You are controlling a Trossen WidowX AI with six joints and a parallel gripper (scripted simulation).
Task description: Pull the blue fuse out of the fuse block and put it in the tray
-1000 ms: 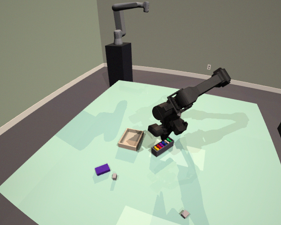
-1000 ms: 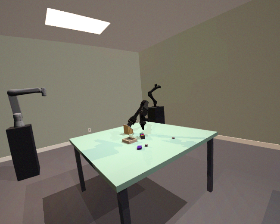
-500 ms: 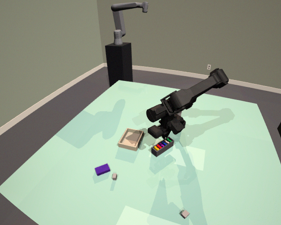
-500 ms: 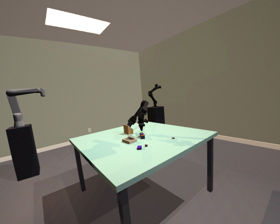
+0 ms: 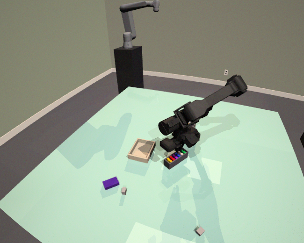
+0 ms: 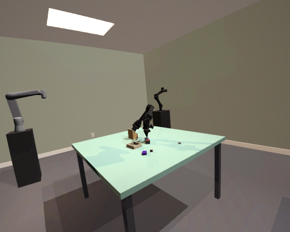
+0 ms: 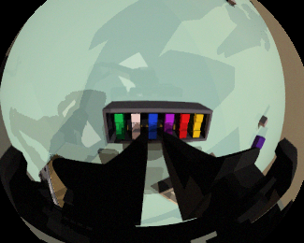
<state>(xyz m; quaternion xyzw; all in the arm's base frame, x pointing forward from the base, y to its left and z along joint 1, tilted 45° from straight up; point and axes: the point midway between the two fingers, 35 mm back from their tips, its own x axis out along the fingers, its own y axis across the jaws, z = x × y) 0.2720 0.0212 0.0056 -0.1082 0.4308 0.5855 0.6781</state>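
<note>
Right now my gripper tip is 3 cm above the blue fuse. Round my gripper tip: tan tray (18 cm to the right, 6 cm below, 2 cm ahead).
</note>
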